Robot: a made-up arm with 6 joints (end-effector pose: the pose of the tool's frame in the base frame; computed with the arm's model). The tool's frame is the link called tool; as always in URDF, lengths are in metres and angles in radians.
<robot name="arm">
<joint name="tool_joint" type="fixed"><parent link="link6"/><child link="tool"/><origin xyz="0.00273 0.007 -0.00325" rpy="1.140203 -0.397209 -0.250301"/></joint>
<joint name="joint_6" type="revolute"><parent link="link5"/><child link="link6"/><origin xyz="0.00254 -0.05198 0" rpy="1.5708 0 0"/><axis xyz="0 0 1"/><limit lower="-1.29" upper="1.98"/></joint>
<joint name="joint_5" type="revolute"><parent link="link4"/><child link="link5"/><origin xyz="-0.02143 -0.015 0.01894" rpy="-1.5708 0 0"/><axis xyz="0 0 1"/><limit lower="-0.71" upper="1.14"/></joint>
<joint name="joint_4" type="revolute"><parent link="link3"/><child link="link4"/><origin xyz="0.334 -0.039 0.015" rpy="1.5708 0 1.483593"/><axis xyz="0 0 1"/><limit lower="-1.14" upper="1.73"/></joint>
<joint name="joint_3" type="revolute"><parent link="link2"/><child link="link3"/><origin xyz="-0.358 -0.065 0.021"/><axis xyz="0 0 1"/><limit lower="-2.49" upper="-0.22"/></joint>
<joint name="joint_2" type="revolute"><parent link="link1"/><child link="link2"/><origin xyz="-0.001 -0.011 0.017" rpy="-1.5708 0 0"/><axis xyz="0 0 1"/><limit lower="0.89" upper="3.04"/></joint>
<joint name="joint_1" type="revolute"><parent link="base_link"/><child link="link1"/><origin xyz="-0.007 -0.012 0.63"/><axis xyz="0 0 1"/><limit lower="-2.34" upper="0.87"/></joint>
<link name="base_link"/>
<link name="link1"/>
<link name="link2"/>
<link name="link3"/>
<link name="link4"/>
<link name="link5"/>
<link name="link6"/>
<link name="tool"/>
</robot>
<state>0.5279 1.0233 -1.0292 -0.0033 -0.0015 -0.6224</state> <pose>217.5 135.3 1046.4 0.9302 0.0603 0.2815 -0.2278</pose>
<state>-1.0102 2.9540 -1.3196 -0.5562 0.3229 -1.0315</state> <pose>208.1 -333.1 252.2 0.2641 -0.2666 0.8653 -0.3324</pose>
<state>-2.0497 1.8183 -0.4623 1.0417 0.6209 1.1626</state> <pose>-108.5 -259.8 599.5 0.5585 -0.7429 0.2605 -0.2615</pose>
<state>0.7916 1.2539 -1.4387 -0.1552 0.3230 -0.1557</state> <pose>213.7 235.0 1125.3 0.8874 0.0747 0.4423 -0.1061</pose>
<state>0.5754 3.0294 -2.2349 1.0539 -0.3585 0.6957</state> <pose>570.9 348.2 378.7 0.1588 0.6966 0.6868 -0.1337</pose>
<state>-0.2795 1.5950 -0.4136 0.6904 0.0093 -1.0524</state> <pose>250.9 -78.4 648.9 0.4295 0.0641 0.7220 -0.5387</pose>
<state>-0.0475 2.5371 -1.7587 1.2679 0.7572 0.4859</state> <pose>623.6 -6.5 547.7 0.1887 -0.5798 -0.7840 0.1164</pose>
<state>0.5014 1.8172 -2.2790 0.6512 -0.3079 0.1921</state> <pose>411.4 216.5 1214.9 0.6321 0.6229 0.3956 0.2365</pose>
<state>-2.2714 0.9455 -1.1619 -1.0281 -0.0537 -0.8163</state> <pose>-124.8 -200.0 1122.6 0.2261 0.2647 -0.1945 0.9171</pose>
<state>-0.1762 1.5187 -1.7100 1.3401 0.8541 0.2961</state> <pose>409.2 -45.3 1112.2 0.2787 0.5598 0.7688 0.1338</pose>
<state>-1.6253 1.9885 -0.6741 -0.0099 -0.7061 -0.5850</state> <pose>-13.5 -402.9 592.3 0.1482 0.3670 0.3481 -0.8498</pose>
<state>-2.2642 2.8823 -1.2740 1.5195 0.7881 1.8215</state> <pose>-221.5 -323.2 283.3 0.5218 -0.2394 0.5115 -0.6393</pose>
